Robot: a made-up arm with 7 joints.
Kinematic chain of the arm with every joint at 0, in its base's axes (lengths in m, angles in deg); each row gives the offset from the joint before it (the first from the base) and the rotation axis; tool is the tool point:
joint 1: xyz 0 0 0.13 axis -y
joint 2: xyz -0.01 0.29 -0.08 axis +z
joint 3: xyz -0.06 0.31 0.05 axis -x
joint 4: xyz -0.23 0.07 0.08 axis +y
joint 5: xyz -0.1 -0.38 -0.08 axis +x
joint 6: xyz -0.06 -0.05 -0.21 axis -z
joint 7: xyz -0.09 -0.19 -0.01 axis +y
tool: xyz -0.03 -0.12 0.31
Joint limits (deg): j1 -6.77..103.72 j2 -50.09..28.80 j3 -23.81..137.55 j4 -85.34..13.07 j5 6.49..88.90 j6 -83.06..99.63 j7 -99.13..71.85
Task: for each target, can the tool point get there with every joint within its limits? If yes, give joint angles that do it. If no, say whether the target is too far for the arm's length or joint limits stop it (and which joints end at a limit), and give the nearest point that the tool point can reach.
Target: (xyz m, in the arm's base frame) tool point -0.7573 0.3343 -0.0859
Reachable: yes | joints 30.12 -1.18 52.14 -20.21 48.56 79.16 -5.46
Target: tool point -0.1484 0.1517 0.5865
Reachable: yes | joints 6.16 3.78 58.65 -73.80 38.60 -19.84 6.19
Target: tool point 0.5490 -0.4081 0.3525
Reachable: no: joint limits stop it (at a limit: joint 1, joint 2, joint 5, joint 7) | nearest point 0.4743 -0.2611 0.2442 | short by 0.197 m
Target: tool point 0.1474 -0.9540 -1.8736
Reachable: no: too far | nearest point 0.0687 -0.2424 -0.8039 | short by 1.287 m
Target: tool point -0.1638 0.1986 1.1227
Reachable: no: joint limits stop it (at a limit: joint 1, joint 2, joint 5, joint 7) | nearest point -0.1905 0.2226 1.0184 | short by 0.110 m
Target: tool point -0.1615 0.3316 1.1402
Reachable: no: joint limits stop it (at a limit: joint 1, joint 2, joint 5, joint 7) | nearest point -0.1869 0.3415 1.0368 | short by 0.107 m
